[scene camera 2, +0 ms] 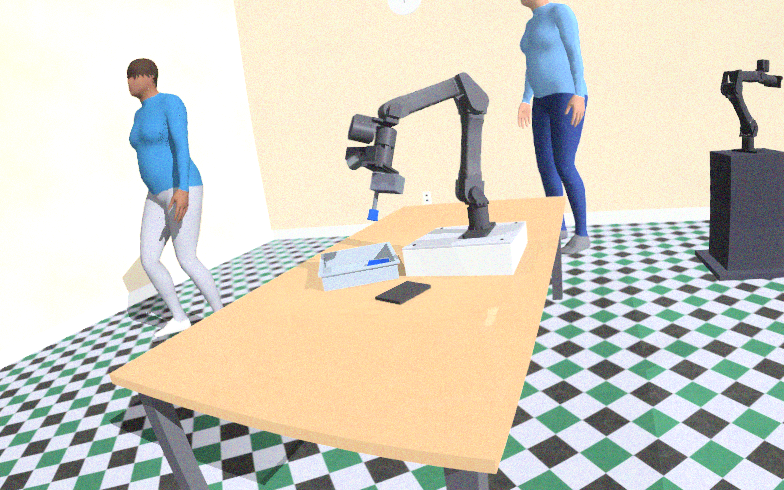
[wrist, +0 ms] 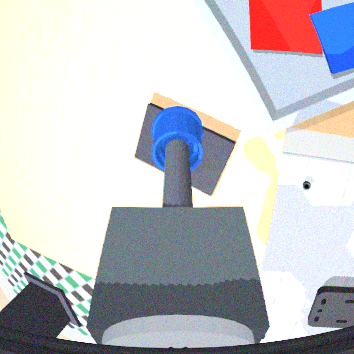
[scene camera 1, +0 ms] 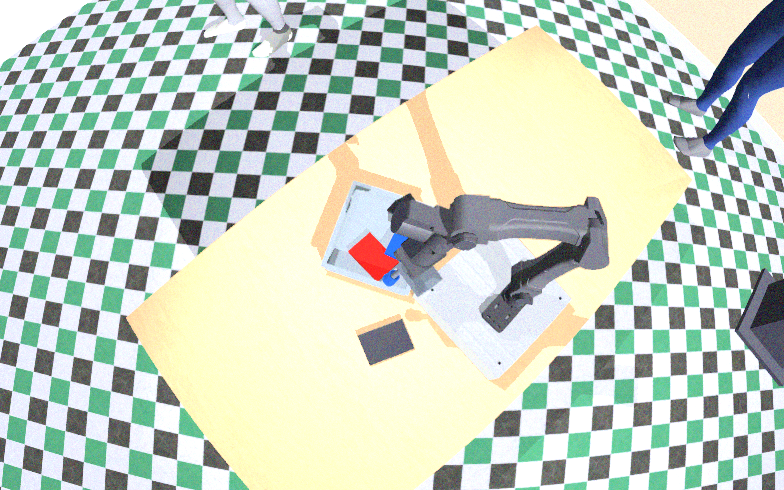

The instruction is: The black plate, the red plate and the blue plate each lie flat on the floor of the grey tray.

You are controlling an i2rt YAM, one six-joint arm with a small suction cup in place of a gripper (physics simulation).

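Where they show: hand, tool point: [scene camera 2: 372,220] [wrist: 176,128] [scene camera 1: 388,280]; arm's base, link origin: [scene camera 2: 480,231] [scene camera 1: 514,297].
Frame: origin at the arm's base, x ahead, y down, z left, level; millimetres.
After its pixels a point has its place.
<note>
The black plate [scene camera 1: 386,342] {y 67, x 152, z 294 mm} [scene camera 2: 403,292] {y 67, x 148, z 307 mm} [wrist: 212,162] {y 67, x 141, z 250 mm} lies flat on the table, outside the grey tray [scene camera 1: 364,210] {y 73, x 439, z 88 mm} [scene camera 2: 361,277] {y 54, x 297, z 223 mm} [wrist: 280,80] {y 73, x 243, z 170 mm}. The red plate [scene camera 1: 370,254] {y 62, x 340, z 164 mm} [wrist: 285,25] {y 62, x 304, z 163 mm} lies inside the tray. The blue plate [scene camera 1: 395,243] {y 54, x 315, z 99 mm} [scene camera 2: 378,262] {y 56, x 301, z 86 mm} [wrist: 340,40] {y 54, x 292, z 107 mm} is also inside; one corner overlaps the red plate's edge. Whether it is tilted there is hard to tell. The arm hides part of the blue plate in scene camera 1. My suction cup [scene camera 1: 390,278] [scene camera 2: 372,214] [wrist: 177,125] is blue, holds no plate and hangs high above the tray's side nearest the black plate.
The white base box [scene camera 1: 520,346] {y -8, x -97, z 84 mm} [scene camera 2: 462,260] {y 33, x 23, z 173 mm} [wrist: 300,240] {y -6, x 98, z 134 mm} under my arm stands close beside the tray. The tray's raised walls surround the red and blue plates. Two people stand beyond the table [scene camera 2: 300,381]. Another arm stands on a dark pedestal [scene camera 2: 745,213] away from the table.
</note>
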